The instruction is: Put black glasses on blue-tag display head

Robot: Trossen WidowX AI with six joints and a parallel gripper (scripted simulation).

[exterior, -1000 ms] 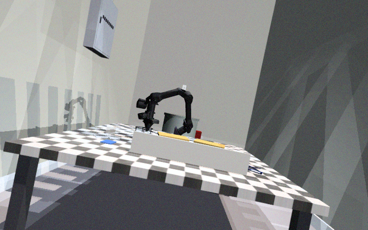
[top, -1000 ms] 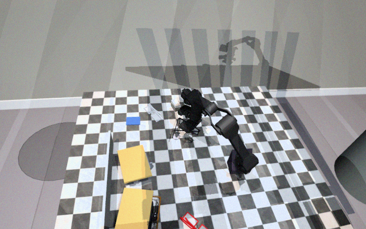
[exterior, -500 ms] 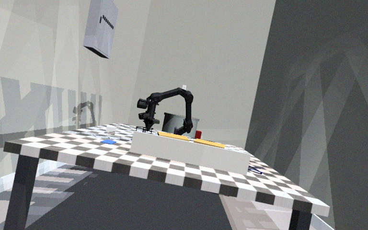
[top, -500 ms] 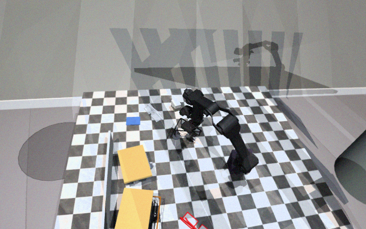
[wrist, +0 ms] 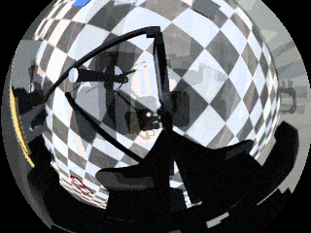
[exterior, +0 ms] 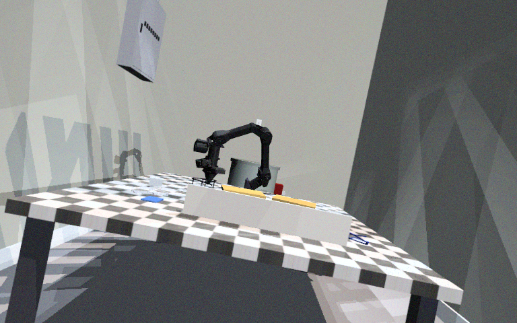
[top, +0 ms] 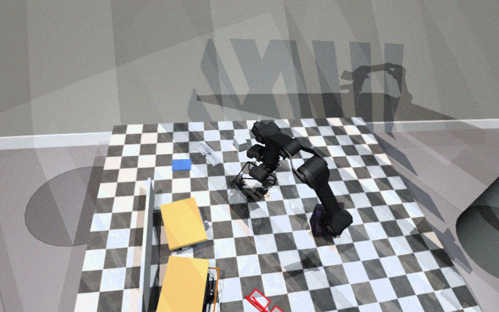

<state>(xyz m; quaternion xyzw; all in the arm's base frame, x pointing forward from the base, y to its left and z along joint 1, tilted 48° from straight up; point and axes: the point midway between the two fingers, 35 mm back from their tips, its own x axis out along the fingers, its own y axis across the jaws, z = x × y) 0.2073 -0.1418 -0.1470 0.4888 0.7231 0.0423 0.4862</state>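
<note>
My gripper tip is now 10 cm short of the white round base and 3 cm above it. From my gripper tip the other things lie so: blue tag 35 cm ahead, 12 cm to the right, 6 cm below; low white wall 42 cm ahead, 34 cm to the left.
</note>
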